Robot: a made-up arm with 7 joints. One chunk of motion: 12 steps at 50 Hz.
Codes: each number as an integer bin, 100 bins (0 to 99) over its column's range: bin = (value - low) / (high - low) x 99, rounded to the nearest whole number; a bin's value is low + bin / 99 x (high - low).
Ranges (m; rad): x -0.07..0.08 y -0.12..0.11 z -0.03..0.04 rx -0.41..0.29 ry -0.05..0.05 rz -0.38..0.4
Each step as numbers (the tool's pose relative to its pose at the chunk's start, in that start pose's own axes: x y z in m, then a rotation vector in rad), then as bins.
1 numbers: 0.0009 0.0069 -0.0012 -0.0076 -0.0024 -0.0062
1 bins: 47 55 41 57 47 47
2 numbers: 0.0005 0.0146 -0.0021 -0.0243 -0.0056 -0.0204
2 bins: 47 58 39 55 44 46
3 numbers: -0.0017 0.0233 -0.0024 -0.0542 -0.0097 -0.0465
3 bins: 45 62 39 50 40 42
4 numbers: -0.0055 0.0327 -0.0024 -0.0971 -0.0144 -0.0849
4 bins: 43 66 39 44 35 37
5 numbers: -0.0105 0.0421 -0.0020 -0.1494 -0.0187 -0.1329
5 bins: 39 70 40 37 31 31
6 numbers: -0.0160 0.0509 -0.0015 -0.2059 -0.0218 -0.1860
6 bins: 36 74 40 29 28 25
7 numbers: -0.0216 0.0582 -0.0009 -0.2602 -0.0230 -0.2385
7 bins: 32 77 41 21 27 18
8 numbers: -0.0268 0.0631 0.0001 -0.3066 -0.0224 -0.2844
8 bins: 29 79 43 15 27 12
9 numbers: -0.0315 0.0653 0.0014 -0.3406 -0.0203 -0.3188
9 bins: 25 80 44 10 29 8
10 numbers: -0.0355 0.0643 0.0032 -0.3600 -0.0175 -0.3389
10 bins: 23 79 47 7 32 5
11 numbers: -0.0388 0.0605 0.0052 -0.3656 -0.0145 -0.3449
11 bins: 21 78 50 6 35 4
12 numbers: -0.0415 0.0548 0.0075 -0.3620 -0.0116 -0.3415
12 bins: 19 75 53 7 38 5
